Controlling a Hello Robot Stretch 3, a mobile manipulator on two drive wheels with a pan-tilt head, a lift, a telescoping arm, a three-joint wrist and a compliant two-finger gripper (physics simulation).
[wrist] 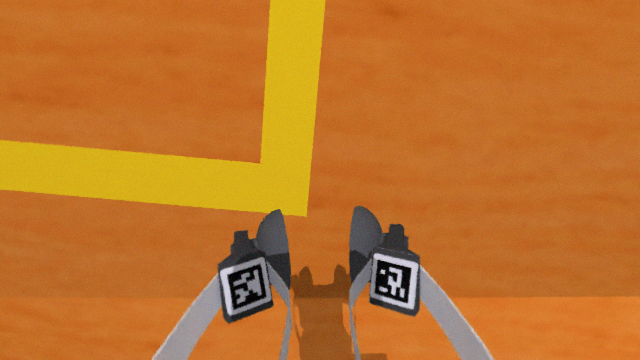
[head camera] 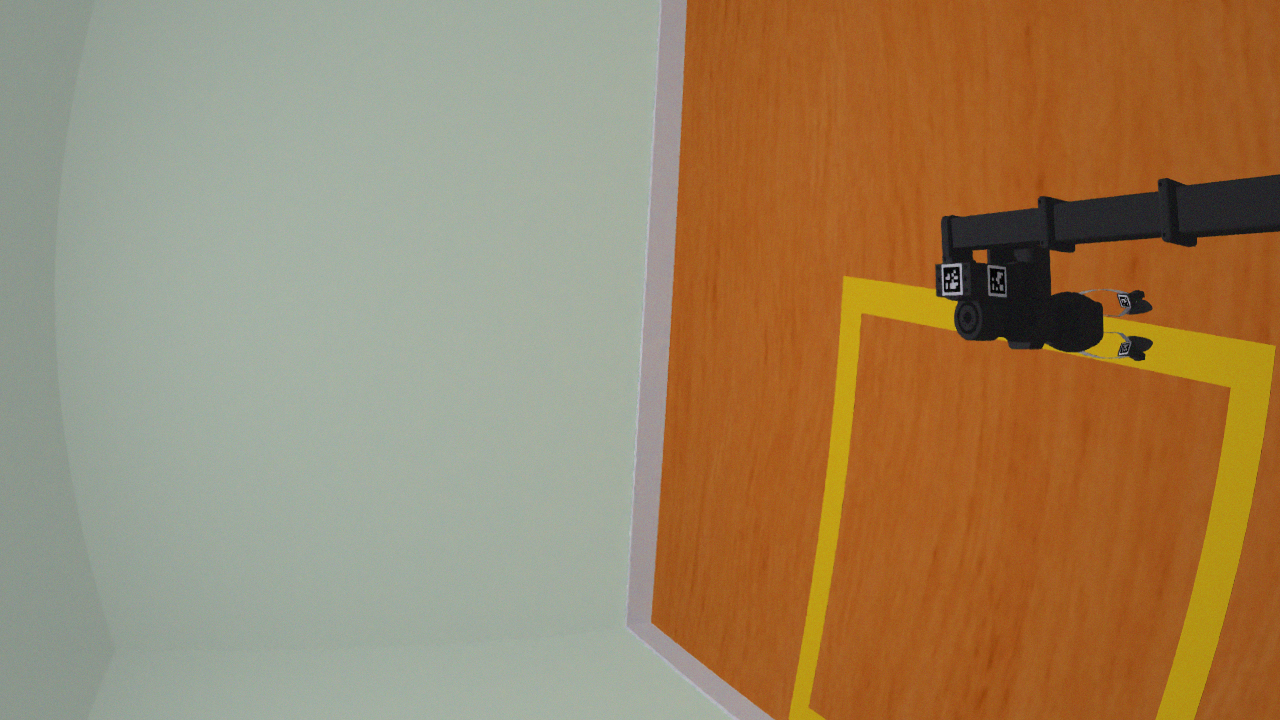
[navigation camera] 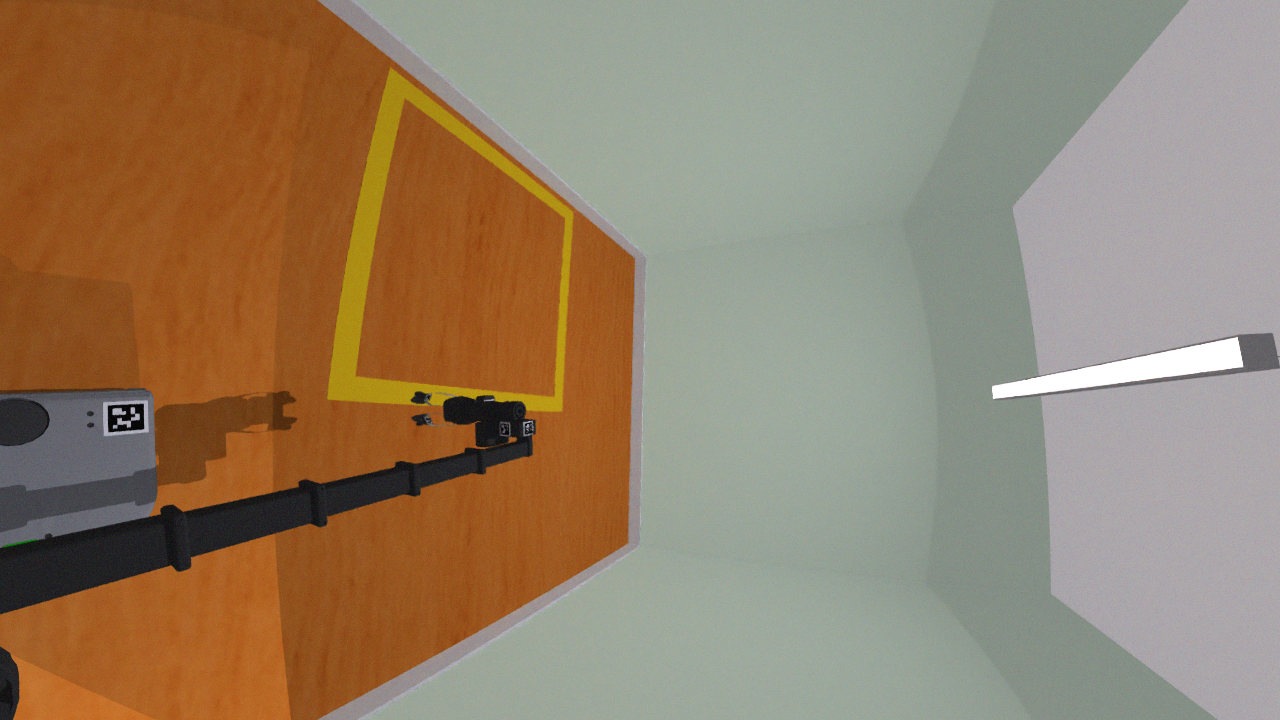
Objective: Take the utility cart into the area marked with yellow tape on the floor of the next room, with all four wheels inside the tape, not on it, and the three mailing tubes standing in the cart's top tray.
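Where they show: gripper, fingertip midpoint: (wrist: 319, 234) (head camera: 1145, 325) (navigation camera: 414, 408); robot's base, origin of the base link: (navigation camera: 16, 419).
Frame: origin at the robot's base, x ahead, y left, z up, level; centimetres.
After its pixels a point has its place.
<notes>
The yellow tape (head camera: 833, 447) {x 24.1, y -173.7, z 0.0 cm} (navigation camera: 368, 241) {x 49.4, y -68.0, z 0.0 cm} (wrist: 150, 175) {x 23.3, y -63.3, z 0.1 cm} forms a four-sided outline on the orange wood floor, close to a wall. No wheels stand inside the part of the outline that shows. My gripper (head camera: 1138, 325) {x -2.3, y -63.9, z 31.1 cm} (navigation camera: 420, 408) {x -2.3, y -63.9, z 31.1 cm} (wrist: 319, 234) {x -2.3, y -63.9, z 31.1 cm} is open, with nothing between its fingers. It hangs above the floor at one side of the outline; in the wrist view its fingertips appear beside a tape corner. The utility cart and the three mailing tubes do not show in these views.
My black telescoping arm (head camera: 1109, 214) {x -10.8, y -46.3, z 66.6 cm} (navigation camera: 358, 497) {x -11.0, y -30.6, z 66.9 cm} reaches out over the floor beside the tape. My grey base (navigation camera: 80, 447) {x -4.7, y -7.2, z 15.9 cm} shows at the lower left in the navigation view. Pale green walls (head camera: 358, 358) {x 4.3, y -257.3, z 94.4 cm} (navigation camera: 760, 385) {x -6.3, y -256.0, z 90.9 cm} with a light baseboard (head camera: 655, 358) {x 5.0, y -256.1, z 4.4 cm} (navigation camera: 636, 402) {x -16.9, y -253.3, z 4.1 cm} bound the room.
</notes>
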